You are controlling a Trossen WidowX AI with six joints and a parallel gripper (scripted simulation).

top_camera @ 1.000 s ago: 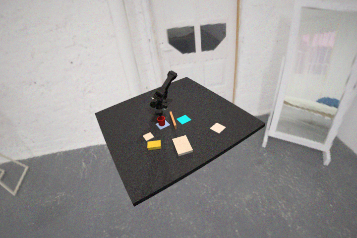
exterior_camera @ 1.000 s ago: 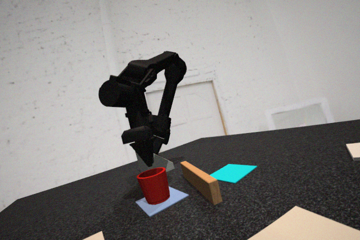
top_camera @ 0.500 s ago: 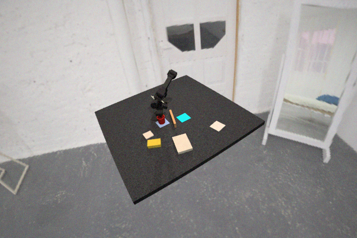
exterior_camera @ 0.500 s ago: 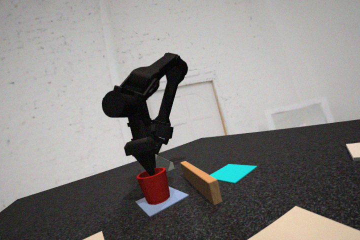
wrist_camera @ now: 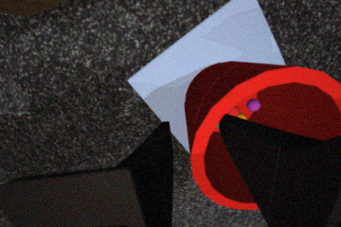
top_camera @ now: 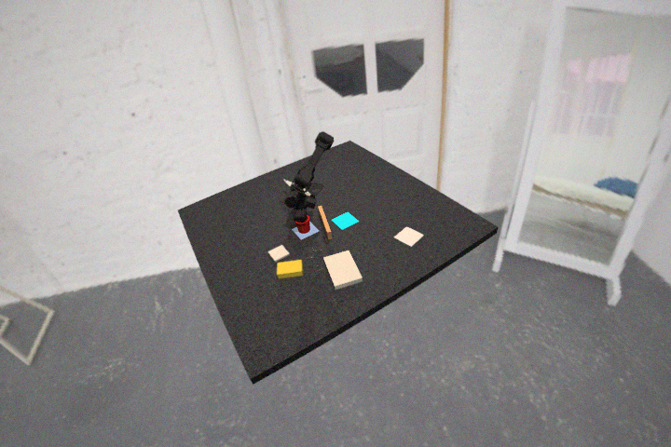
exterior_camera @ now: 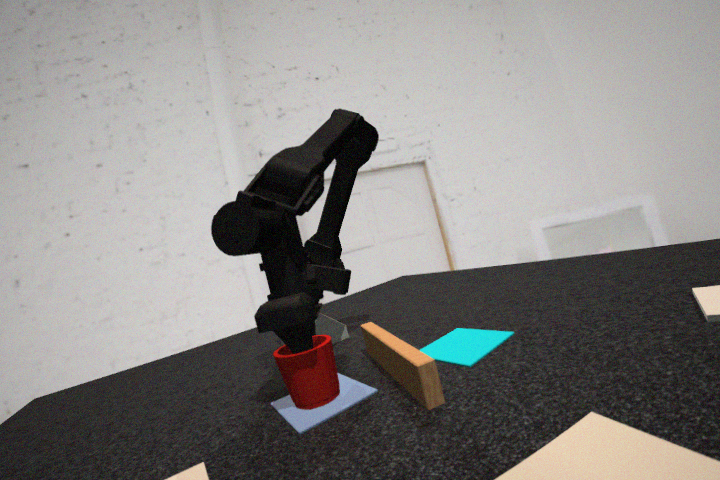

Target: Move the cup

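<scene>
My gripper tip is 30 mm short of the red cup and 10 mm to the left of it. From my gripper tip the other things lie so: wooden block (90 mm to the left, 50 mm ahead, 20 mm below); then cyan pad (200 mm to the left, 70 mm ahead, 50 mm below); then light blue pad (50 mm below, 30 mm ahead, 10 mm to the right).
</scene>
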